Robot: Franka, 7 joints.
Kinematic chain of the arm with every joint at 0, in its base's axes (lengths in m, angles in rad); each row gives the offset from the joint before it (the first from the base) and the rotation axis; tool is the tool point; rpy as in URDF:
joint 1: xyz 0 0 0.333 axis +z
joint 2: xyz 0 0 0 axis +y
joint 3: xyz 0 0 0.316 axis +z
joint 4: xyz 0.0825 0 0 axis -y
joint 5: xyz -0.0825 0 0.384 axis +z
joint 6: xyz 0 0 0 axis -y
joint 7: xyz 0.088 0 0 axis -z
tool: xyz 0 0 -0.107 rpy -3.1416 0 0
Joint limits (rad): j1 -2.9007..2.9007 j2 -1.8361..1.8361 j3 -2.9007..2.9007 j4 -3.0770..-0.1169 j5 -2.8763..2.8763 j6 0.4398..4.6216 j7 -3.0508..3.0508
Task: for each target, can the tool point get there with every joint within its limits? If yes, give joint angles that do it. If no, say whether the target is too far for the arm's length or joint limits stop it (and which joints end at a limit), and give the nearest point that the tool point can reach.
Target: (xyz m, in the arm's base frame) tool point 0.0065 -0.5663 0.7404
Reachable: yes | joints -0.9009 -0.0218 -0.7962 -1.5043 1.1928 1.7418 -0.0824
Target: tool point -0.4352 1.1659 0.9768
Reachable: no: too far | nearest point -0.2665 0.7139 0.7272 | short by 0.543 m
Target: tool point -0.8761 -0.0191 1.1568
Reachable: no: too far | nearest point -0.6249 -0.0136 0.9206 | short by 0.345 m
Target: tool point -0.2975 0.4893 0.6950
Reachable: yes | joints -0.3840 -1.3863 1.2221 -1.2203 -1.5202 0.8607 -1.4719
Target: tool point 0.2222 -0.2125 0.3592
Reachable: yes | joints -2.2655 0.4574 1.9169 -2.5395 2.1663 4.2816 2.3272
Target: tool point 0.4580 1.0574 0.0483
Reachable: no: too far | nearest point 0.3310 0.7642 0.1272 | short by 0.329 m
